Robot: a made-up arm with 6 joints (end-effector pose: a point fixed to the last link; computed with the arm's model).
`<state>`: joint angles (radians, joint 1 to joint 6).
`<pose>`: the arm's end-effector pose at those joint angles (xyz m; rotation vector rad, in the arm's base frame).
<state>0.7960 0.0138 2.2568 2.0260 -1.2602 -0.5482</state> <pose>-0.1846 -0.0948 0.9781 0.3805 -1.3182 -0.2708</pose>
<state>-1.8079 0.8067 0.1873 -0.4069 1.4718 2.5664</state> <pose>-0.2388 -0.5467 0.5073 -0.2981 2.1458 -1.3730</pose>
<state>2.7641 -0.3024 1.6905 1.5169 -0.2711 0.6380</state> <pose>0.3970 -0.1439 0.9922 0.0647 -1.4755 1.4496</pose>
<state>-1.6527 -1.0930 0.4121 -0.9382 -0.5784 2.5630</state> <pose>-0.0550 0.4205 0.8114 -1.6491 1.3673 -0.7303</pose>
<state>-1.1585 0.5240 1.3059 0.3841 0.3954 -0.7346</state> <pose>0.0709 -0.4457 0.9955 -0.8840 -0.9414 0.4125</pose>
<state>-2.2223 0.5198 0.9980 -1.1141 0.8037 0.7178</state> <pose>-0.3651 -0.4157 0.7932 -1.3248 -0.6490 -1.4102</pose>
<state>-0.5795 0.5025 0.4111 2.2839 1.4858 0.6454</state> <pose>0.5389 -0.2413 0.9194 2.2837 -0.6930 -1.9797</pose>
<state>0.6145 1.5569 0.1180 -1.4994 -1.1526 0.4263</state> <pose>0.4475 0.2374 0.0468 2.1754 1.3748 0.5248</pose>
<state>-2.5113 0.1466 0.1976 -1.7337 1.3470 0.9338</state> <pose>-0.2402 -0.2393 0.7569 -1.0364 -0.8206 -2.5793</pose>
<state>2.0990 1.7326 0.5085 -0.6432 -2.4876 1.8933</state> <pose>-0.1614 0.5964 -0.0850 -0.3268 -1.3311 -0.0219</pose>
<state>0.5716 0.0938 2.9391 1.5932 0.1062 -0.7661</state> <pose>-0.1241 -0.1063 0.7920 -1.0010 -2.4102 -0.3725</pose>
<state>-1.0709 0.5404 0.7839 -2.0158 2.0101 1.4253</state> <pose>0.3742 -0.4856 0.7428 0.1522 -0.6223 -1.9686</pose>
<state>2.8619 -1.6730 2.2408 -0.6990 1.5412 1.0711</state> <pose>0.8463 -0.1208 0.1561 1.7527 0.2516 -2.0413</pose>
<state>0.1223 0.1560 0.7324 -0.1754 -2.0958 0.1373</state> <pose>0.3472 -0.1191 1.0354 0.8276 1.2430 1.1341</pose>
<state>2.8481 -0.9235 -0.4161 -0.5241 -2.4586 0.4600</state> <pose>0.2675 0.0858 0.7738 1.3272 -1.0829 -0.9398</pose>
